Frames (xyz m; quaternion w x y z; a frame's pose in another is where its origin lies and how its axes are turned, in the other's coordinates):
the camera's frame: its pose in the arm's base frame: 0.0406 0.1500 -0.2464 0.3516 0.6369 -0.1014 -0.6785
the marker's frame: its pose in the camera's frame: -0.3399 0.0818 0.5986 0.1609 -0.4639 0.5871 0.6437
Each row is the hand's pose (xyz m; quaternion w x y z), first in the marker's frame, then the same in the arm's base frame.
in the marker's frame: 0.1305 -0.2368 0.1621 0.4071 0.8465 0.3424 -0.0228
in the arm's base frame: -0.2028 0.0460 0.1879 0.0924 0.6748 0.7112 0.1744
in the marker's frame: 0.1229 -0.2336 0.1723 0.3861 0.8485 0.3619 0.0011
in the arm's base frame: -0.2054 0.0375 0.1976 0.0615 0.6644 0.7201 0.1905
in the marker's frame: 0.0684 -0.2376 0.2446 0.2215 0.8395 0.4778 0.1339
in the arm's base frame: -0.2055 -0.0356 0.2512 0.1456 -0.5730 -0.7626 -0.2624
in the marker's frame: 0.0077 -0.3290 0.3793 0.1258 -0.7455 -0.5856 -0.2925
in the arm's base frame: -0.1228 -0.1771 0.3087 0.4952 -0.3658 -0.7361 -0.2811
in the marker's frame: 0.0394 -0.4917 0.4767 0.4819 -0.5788 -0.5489 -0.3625
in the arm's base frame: 0.0493 -0.2628 0.3035 0.7796 -0.1504 -0.5782 -0.1882
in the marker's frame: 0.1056 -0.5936 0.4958 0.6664 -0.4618 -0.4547 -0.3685
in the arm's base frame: 0.1674 -0.2633 0.2691 0.8979 -0.0433 -0.4272 -0.0968
